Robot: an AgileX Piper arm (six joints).
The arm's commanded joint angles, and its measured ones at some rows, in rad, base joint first. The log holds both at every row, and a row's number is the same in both.
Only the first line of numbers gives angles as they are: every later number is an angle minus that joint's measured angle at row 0.
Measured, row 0: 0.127, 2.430, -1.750, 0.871, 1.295, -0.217
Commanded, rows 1 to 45: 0.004, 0.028, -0.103, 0.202, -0.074, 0.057; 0.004, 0.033, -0.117, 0.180, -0.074, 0.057; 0.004, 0.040, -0.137, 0.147, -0.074, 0.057; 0.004, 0.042, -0.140, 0.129, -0.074, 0.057; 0.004, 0.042, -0.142, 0.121, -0.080, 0.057; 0.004, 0.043, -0.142, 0.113, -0.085, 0.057; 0.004, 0.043, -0.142, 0.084, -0.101, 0.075; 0.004, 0.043, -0.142, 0.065, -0.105, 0.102; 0.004, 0.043, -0.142, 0.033, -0.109, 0.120; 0.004, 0.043, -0.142, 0.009, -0.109, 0.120; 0.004, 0.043, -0.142, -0.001, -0.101, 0.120; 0.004, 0.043, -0.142, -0.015, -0.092, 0.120; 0.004, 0.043, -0.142, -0.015, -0.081, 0.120; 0.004, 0.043, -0.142, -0.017, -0.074, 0.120; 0.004, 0.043, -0.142, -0.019, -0.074, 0.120; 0.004, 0.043, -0.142, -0.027, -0.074, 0.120; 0.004, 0.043, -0.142, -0.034, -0.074, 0.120; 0.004, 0.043, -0.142, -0.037, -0.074, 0.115; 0.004, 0.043, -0.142, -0.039, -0.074, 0.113; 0.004, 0.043, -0.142, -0.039, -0.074, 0.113; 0.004, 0.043, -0.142, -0.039, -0.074, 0.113; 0.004, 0.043, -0.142, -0.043, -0.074, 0.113; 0.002, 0.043, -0.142, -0.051, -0.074, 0.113; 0.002, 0.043, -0.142, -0.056, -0.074, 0.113; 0.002, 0.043, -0.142, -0.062, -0.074, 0.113; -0.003, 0.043, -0.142, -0.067, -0.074, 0.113; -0.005, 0.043, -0.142, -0.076, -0.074, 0.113; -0.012, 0.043, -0.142, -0.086, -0.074, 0.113; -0.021, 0.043, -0.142, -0.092, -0.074, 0.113; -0.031, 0.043, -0.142, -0.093, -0.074, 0.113; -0.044, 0.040, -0.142, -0.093, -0.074, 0.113; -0.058, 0.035, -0.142, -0.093, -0.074, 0.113; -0.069, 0.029, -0.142, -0.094, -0.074, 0.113; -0.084, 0.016, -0.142, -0.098, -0.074, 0.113; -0.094, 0.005, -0.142, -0.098, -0.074, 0.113; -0.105, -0.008, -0.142, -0.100, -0.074, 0.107; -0.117, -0.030, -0.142, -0.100, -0.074, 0.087; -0.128, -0.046, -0.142, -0.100, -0.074, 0.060; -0.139, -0.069, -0.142, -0.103, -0.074, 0.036; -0.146, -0.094, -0.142, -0.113, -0.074, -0.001; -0.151, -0.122, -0.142, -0.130, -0.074, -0.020; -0.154, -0.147, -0.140, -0.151, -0.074, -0.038; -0.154, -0.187, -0.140, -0.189, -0.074, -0.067; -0.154, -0.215, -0.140, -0.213, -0.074, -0.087; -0.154, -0.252, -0.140, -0.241, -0.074, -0.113
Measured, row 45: -0.147, -0.129, -0.136, -0.150, -0.078, -0.010
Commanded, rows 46 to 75: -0.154, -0.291, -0.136, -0.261, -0.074, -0.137; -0.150, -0.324, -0.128, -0.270, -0.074, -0.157; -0.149, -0.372, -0.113, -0.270, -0.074, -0.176; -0.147, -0.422, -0.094, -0.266, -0.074, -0.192; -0.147, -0.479, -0.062, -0.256, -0.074, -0.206; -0.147, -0.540, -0.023, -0.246, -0.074, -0.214; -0.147, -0.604, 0.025, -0.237, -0.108, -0.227; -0.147, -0.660, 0.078, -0.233, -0.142, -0.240; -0.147, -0.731, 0.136, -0.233, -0.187, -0.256; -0.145, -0.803, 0.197, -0.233, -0.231, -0.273; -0.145, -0.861, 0.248, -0.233, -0.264, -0.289; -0.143, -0.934, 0.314, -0.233, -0.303, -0.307; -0.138, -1.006, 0.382, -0.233, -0.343, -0.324; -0.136, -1.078, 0.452, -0.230, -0.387, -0.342; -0.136, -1.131, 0.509, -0.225, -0.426, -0.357; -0.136, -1.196, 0.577, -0.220, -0.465, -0.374; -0.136, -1.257, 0.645, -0.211, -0.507, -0.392; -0.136, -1.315, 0.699, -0.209, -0.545, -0.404; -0.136, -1.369, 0.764, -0.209, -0.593, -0.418; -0.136, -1.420, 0.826, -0.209, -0.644, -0.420; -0.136, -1.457, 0.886, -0.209, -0.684, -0.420; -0.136, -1.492, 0.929, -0.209, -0.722, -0.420; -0.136, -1.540, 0.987, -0.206, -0.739, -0.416; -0.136, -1.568, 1.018, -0.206, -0.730, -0.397; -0.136, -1.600, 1.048, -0.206, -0.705, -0.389; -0.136, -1.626, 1.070, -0.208, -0.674, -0.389; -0.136, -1.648, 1.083, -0.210, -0.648, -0.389; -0.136, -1.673, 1.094, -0.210, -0.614, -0.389; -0.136, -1.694, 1.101, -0.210, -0.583, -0.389; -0.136, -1.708, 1.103, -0.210, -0.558, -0.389
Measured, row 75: -0.136, -1.633, 1.072, -0.212, -0.645, -0.393
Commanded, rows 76 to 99: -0.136, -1.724, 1.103, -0.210, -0.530, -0.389; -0.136, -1.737, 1.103, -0.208, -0.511, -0.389; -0.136, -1.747, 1.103, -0.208, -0.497, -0.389; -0.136, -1.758, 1.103, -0.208, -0.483, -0.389; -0.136, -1.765, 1.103, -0.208, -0.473, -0.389; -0.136, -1.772, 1.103, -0.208, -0.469, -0.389; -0.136, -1.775, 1.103, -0.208, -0.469, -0.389; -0.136, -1.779, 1.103, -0.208, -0.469, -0.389; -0.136, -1.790, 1.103, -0.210, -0.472, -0.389; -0.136, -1.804, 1.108, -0.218, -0.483, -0.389; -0.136, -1.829, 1.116, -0.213, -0.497, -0.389; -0.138, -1.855, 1.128, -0.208, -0.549, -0.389; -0.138, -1.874, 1.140, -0.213, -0.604, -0.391; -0.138, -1.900, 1.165, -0.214, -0.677, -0.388; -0.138, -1.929, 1.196, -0.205, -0.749, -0.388; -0.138, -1.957, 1.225, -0.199, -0.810, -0.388; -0.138, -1.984, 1.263, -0.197, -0.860, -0.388; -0.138, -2.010, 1.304, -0.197, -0.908, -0.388; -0.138, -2.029, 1.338, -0.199, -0.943, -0.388; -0.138, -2.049, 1.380, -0.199, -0.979, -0.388; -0.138, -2.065, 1.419, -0.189, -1.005, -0.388; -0.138, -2.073, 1.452, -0.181, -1.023, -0.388; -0.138, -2.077, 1.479, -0.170, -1.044, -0.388; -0.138, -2.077, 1.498, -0.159, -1.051, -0.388
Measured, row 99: -0.136, -2.053, 1.406, -0.198, -0.962, -0.389
